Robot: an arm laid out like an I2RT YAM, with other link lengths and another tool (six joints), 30 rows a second.
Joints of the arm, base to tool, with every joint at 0 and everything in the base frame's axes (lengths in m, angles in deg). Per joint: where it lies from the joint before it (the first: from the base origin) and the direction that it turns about. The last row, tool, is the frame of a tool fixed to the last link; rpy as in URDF.
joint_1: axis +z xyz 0 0 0.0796
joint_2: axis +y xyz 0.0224 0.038 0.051
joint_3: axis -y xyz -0.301 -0.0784 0
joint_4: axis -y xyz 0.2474 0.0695 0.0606
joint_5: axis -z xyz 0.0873 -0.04 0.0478
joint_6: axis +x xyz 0.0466 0 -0.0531
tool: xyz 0.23 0.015 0.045 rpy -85.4 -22.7 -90
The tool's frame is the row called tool.
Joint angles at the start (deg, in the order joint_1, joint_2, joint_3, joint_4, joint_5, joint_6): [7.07 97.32 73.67 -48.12 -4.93 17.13]
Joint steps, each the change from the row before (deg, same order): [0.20 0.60 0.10 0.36 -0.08 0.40]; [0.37 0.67 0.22 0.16 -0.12 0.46]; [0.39 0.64 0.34 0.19 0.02 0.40]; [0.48 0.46 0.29 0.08 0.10 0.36]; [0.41 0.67 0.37 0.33 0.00 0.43]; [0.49 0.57 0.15 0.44 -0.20 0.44]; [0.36 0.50 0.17 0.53 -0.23 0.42]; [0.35 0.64 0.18 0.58 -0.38 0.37]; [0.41 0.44 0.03 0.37 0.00 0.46]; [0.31 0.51 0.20 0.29 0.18 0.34]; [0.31 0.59 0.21 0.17 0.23 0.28]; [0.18 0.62 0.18 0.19 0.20 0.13]
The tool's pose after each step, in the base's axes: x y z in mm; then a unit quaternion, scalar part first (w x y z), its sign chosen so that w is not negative. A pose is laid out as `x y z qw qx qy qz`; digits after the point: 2 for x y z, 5 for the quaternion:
461.58 73.00 51.04 0.17396 -0.76707 0.60897 -0.10245
462.49 76.36 47.82 0.17342 -0.76691 0.60990 -0.09896
464.44 79.43 45.67 0.17312 -0.76695 0.61018 -0.09746
465.59 82.81 44.23 0.17254 -0.76763 0.60964 -0.09650
468.38 86.31 42.35 0.17324 -0.76747 0.60977 -0.09564
470.15 91.34 40.07 0.17510 -0.76776 0.60925 -0.09328
472.78 95.62 38.72 0.17813 -0.76728 0.60918 -0.09195
475.36 100.61 36.48 0.18145 -0.76714 0.60878 -0.08921
476.28 103.93 34.07 0.18167 -0.76690 0.60922 -0.08786
478.09 105.80 31.98 0.18089 -0.76669 0.60968 -0.08810
479.16 107.35 28.95 0.17859 -0.76699 0.61004 -0.08769
480.26 108.05 25.53 0.17604 -0.76745 0.61026 -0.08724

